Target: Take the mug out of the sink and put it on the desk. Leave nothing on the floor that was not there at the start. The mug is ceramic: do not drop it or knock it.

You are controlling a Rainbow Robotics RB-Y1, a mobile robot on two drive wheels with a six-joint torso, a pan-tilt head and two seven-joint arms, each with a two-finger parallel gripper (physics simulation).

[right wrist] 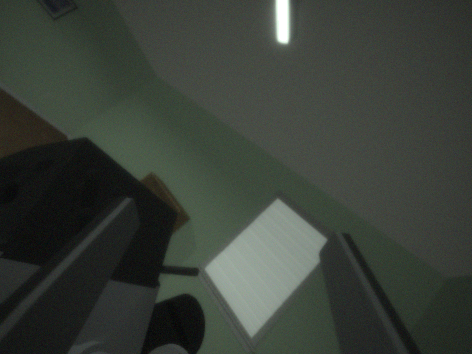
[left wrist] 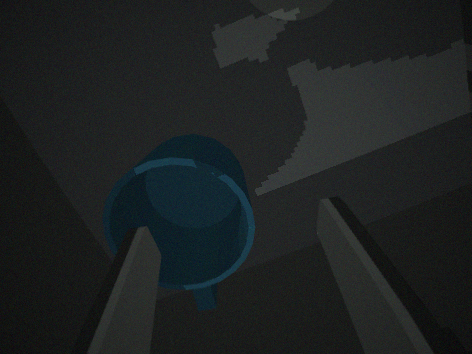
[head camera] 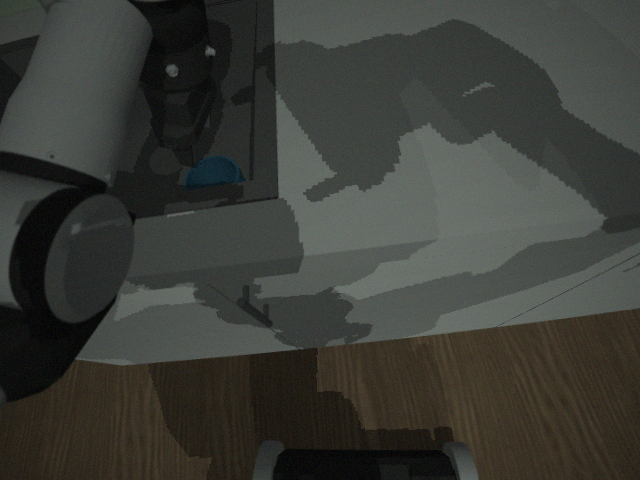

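Where they show: left gripper, between the fingertips: (left wrist: 235,228) (head camera: 196,143); right gripper, between the fingertips: (right wrist: 231,227); robot's base, origin of its link: (head camera: 362,474).
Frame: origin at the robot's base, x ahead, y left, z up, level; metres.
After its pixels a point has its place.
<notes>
A blue mug (head camera: 214,173) @[x 0.574, y 0.226, z 0.756 m] (left wrist: 192,195) @[x 0.533, y 0.203, z 0.719 m] stands in the dark sink (head camera: 265,155), near its bottom right corner in the head view. In the left wrist view its open mouth faces the camera and its handle points down. My left gripper (head camera: 178,153) (left wrist: 235,228) @[x 0.574, y 0.224, z 0.829 m] is open, with nothing between its fingers. It hangs over the sink, close to the mug. In the left wrist view its left finger overlaps the lower left of the mug's mouth; its right finger is apart from the mug. Whether the left finger touches the rim is unclear. My right gripper (right wrist: 231,227) @[x 0.151, y -0.097, z 1.343 m] is open and empty, facing wall and ceiling.
A pale countertop (head camera: 480,196) @[x 0.398, y -0.124, z 0.911 m] surrounds the sink, under arm shadows. Its cabinet front has a dark bar handle (head camera: 255,313) @[x 0.331, y 0.129, z 0.761 m]. Wooden floor (head camera: 516,403) @[x 0.192, y -0.497, z 0.001 m] and part of my base (head camera: 367,465) @[x 0.059, y -0.014, z 0.191 m] show below. The right wrist view shows a bright window (right wrist: 265,265) @[x -0.300, y 1.943, z 1.370 m] and a dark box-like object (right wrist: 90,190) @[x -0.014, y -0.063, z 1.256 m].
</notes>
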